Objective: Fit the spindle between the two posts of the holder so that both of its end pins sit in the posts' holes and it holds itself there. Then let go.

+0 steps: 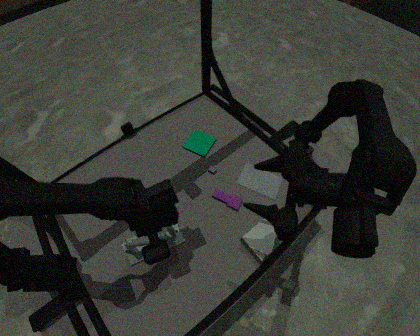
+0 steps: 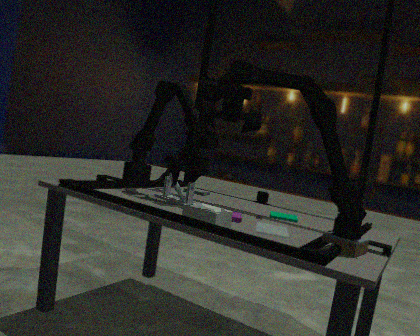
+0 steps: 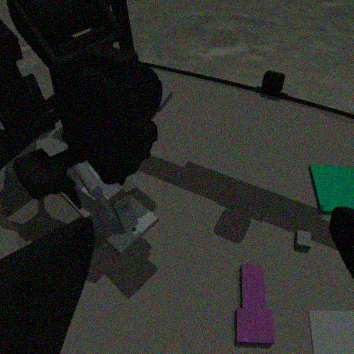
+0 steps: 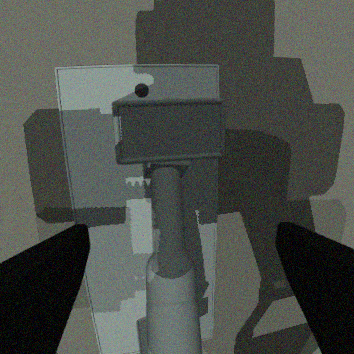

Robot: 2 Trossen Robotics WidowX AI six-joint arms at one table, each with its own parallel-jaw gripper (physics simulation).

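The holder's pale base plate lies on the table, and its far post stands on it. The grey spindle runs lengthwise over the plate, its far end at the near side of that post. It looks tilted, near end higher; whether either pin sits in a hole cannot be told, and the near post is not clear. My right gripper is open, fingers apart on both sides of the spindle, not gripping it. My left gripper is open and empty, away from the holder.
A purple stepped piece, a small grey block, a green square and a pale flat sheet lie on the table. A pale box stands by the table's edge. Dark frame posts rise around it.
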